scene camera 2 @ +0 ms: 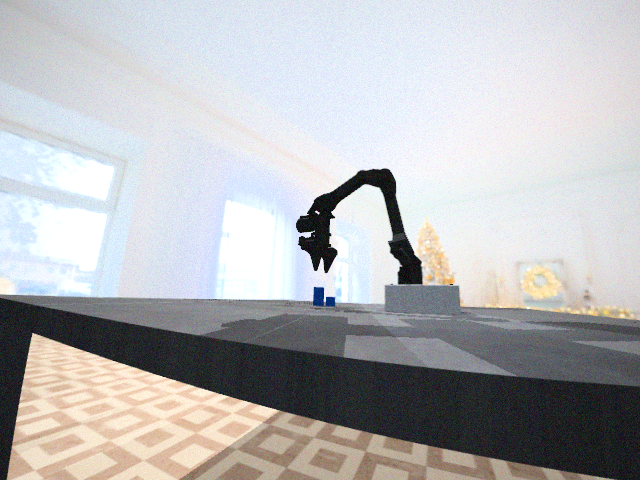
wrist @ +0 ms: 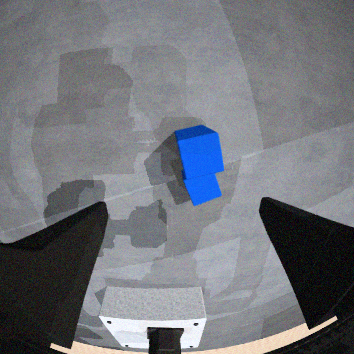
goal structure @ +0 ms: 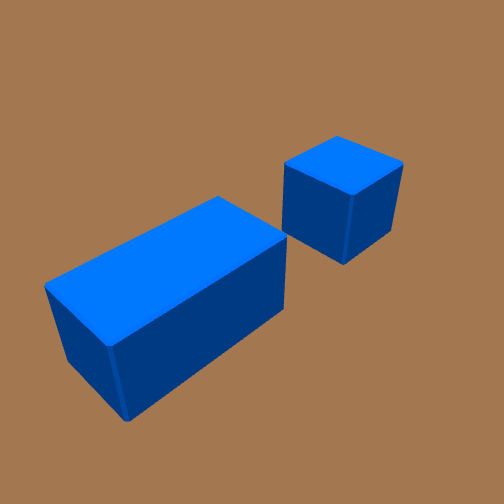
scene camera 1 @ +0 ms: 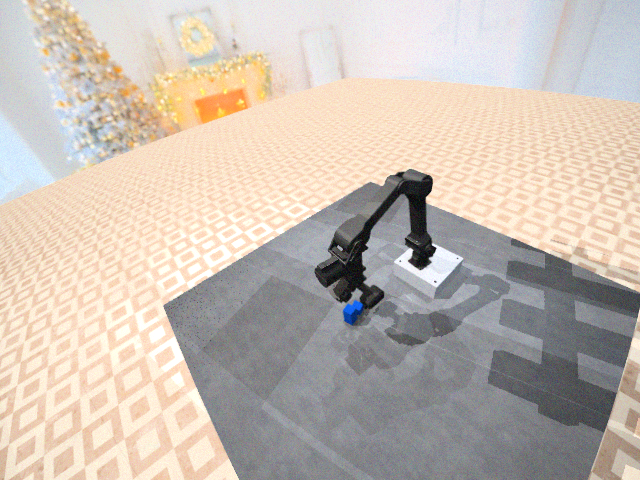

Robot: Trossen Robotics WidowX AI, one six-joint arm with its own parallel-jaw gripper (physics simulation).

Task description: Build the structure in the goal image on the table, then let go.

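Seen in the pictures: gripper, fingertip midpoint: [scene camera 2: 321,272] [wrist: 185,208] [scene camera 1: 355,299]; arm's base, origin of the base link: [scene camera 2: 411,286] [wrist: 164,333] [scene camera 1: 419,261].
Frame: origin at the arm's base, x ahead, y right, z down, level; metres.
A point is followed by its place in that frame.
A taller blue column [scene camera 1: 349,314] @[x 0.340, y -0.013, z 0.009 m] [scene camera 2: 318,296] @[x 0.320, y -0.012, z 0.039 m] [wrist: 201,154] @[x 0.329, y 0.002, z 0.006 m] stands upright on the dark grey table. It is about two cubes high; no seam shows. A lower blue cube [scene camera 1: 358,306] @[x 0.286, y 0.011, z 0.039 m] [scene camera 2: 330,301] @[x 0.278, y 0.003, z 0.055 m] [wrist: 203,190] @[x 0.284, y 0.018, z 0.039 m] stands close beside it, on the side towards the robot's base. Whether they touch is too fine to tell. My gripper [scene camera 1: 353,302] @[x 0.312, y -0.013, z -0.048 m] [scene camera 2: 321,270] @[x 0.312, y -0.013, z -0.048 m] [wrist: 185,208] @[x 0.312, y -0.013, z -0.048 m] is open and empty. It points down and hangs above the blue pieces, with clear height between the fingertips and the column's top in the scene camera 2 view.
The white base block [scene camera 1: 429,269] @[x 0.003, y -0.049, z 0.000 m] [scene camera 2: 421,298] @[x -0.046, y -0.106, z 0.035 m] [wrist: 154,303] @[x 0.059, y -0.021, z 0.036 m] of the arm stands on the grey table [scene camera 1: 310,413] @[x 0.598, y -0.171, z 0.072 m] [scene camera 2: 258,356] @[x -0.026, y -0.652, z 0.079 m], a short way from the blue pieces. Arm shadows fall on the table around the pieces.
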